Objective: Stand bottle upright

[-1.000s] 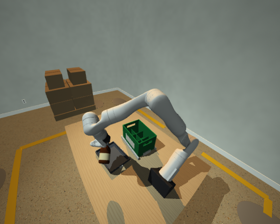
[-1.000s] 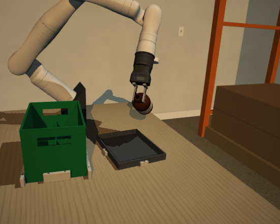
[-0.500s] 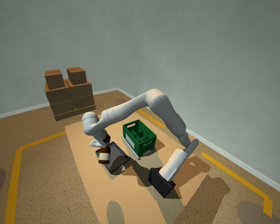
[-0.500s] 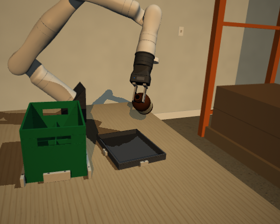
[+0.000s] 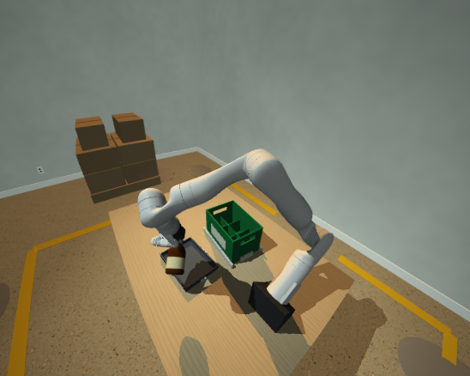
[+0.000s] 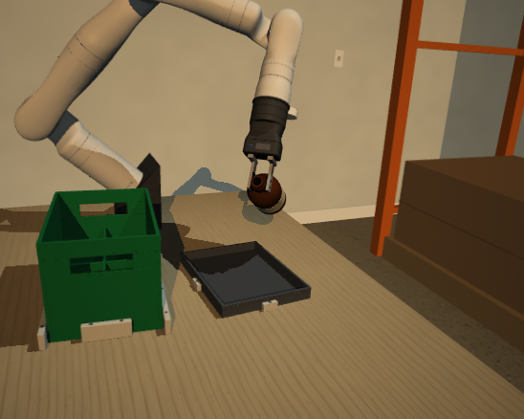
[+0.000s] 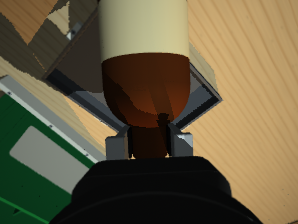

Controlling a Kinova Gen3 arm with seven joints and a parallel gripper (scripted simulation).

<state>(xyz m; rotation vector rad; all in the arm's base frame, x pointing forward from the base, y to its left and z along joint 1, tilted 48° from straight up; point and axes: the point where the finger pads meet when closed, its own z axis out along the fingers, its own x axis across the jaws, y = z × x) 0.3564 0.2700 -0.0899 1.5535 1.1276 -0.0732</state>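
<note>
Now: the brown bottle 4 cm behind my hand, 3 cm below it and 2 cm to the left of it. Round my hand: dark tray: 19 cm below, 4 cm to the right, 3 cm ahead; then green crate: 31 cm to the right, 12 cm below, 4 cm ahead.
</note>
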